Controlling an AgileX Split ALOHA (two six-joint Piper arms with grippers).
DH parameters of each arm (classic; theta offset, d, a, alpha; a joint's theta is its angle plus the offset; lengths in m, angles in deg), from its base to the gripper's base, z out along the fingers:
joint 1: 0 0.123 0 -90
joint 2: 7.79 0 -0.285 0
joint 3: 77.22 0 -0.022 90
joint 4: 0 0.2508 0 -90
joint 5: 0 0 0.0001 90
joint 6: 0 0.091 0 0
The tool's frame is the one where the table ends.
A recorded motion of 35 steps. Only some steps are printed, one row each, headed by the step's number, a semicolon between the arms.
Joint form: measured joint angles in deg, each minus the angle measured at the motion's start. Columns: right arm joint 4, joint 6, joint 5, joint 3, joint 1, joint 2; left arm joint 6, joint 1, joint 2, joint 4, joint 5, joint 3.
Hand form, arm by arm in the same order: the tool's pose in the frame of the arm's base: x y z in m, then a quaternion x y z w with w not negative. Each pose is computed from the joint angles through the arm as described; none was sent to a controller.
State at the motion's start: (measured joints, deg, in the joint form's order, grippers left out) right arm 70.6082 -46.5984 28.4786 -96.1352 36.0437 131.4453; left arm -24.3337 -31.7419 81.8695 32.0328 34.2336 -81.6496
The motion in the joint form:
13: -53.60 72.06 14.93 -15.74 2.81 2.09; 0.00 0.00 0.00 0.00 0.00 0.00
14: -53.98 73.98 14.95 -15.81 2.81 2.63; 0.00 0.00 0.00 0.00 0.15 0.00
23: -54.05 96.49 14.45 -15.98 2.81 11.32; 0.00 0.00 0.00 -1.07 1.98 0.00
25: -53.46 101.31 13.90 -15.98 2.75 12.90; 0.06 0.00 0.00 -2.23 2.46 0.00
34: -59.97 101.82 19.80 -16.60 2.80 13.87; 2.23 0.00 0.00 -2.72 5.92 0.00
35: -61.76 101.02 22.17 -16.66 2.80 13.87; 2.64 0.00 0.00 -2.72 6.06 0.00
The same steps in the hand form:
13: 0.3897 0.3374 0.1739 -0.03439 0.95801 0.24249 0.14913; 0.2906 -0.1478 0.4137 0.17216 0.82074 -0.00792 0.54468
14: 0.3904 0.3375 0.1693 -0.01972 0.95987 0.24020 0.14342; 0.2906 -0.1477 0.4135 0.17187 0.82140 -0.00727 0.54380
23: 0.3923 0.3387 0.0919 0.17850 0.95964 0.21144 0.05031; 0.2896 -0.1466 0.4109 0.16480 0.83170 -0.00717 0.53016
25: 0.3923 0.3386 0.0781 0.22450 0.95130 0.20855 0.03363; 0.2889 -0.1469 0.4097 0.16049 0.83622 -0.01330 0.52422
34: 0.3888 0.3292 0.0680 0.19292 0.97055 0.14160 0.02768; 0.2872 -0.1438 0.4055 0.16886 0.84845 0.00740 0.50156
35: 0.3871 0.3256 0.0672 0.17652 0.97681 0.11884 0.02371; 0.2871 -0.1437 0.4053 0.17166 0.84841 0.00977 0.50064

